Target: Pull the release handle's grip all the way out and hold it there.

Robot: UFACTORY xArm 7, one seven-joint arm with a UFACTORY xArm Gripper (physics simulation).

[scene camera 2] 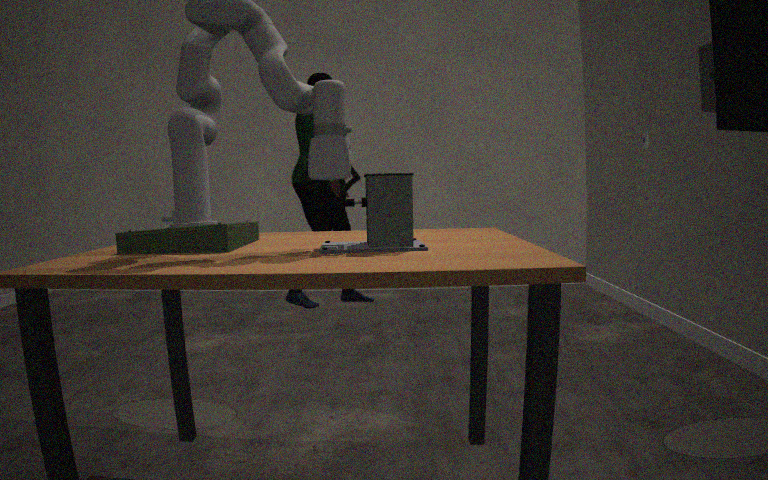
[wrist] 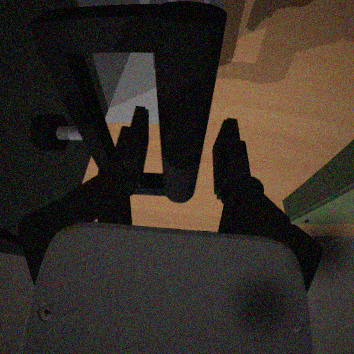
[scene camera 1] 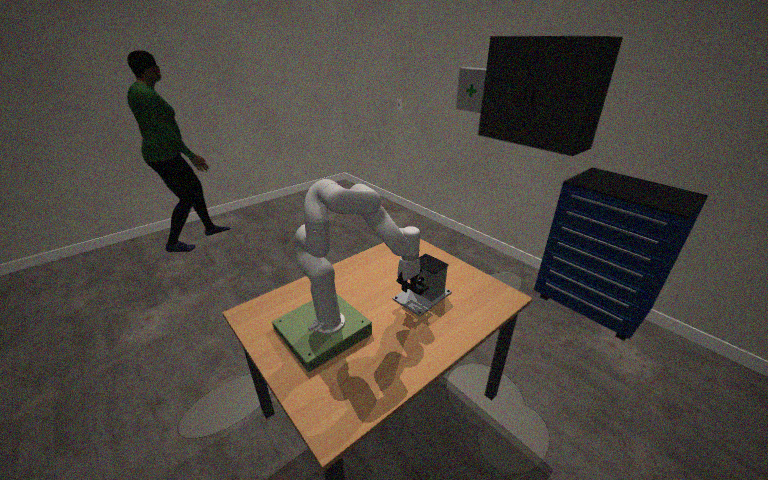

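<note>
The release handle is a dark frame on the side of an upright grey box [scene camera 1: 433, 278] [scene camera 2: 389, 210]. In the wrist view its grip bar [wrist: 186, 75] runs from the top of the picture down between my fingers, and a short metal rod [wrist: 69, 133] shows beside the box wall. My gripper [scene camera 1: 408, 284] [wrist: 183, 128] is partly open, one finger on each side of the grip bar, with narrow gaps visible; the left finger shows in the handle's opening. In scene camera 2 the fingers are lost against the person's dark trousers, and part of the handle [scene camera 2: 356, 202] shows near the box.
The box stands on a light base plate [scene camera 1: 417, 307] [scene camera 2: 338, 246] on the wooden table [scene camera 1: 464, 308] [scene camera 2: 487, 254]. The arm's green plinth [scene camera 1: 300, 345] [scene camera 2: 175, 240] [wrist: 327, 202] stands on the same table. A person [scene camera 1: 155, 124] [scene camera 2: 325, 203] is beyond the table. A blue drawer cabinet [scene camera 1: 608, 254] stands by the wall.
</note>
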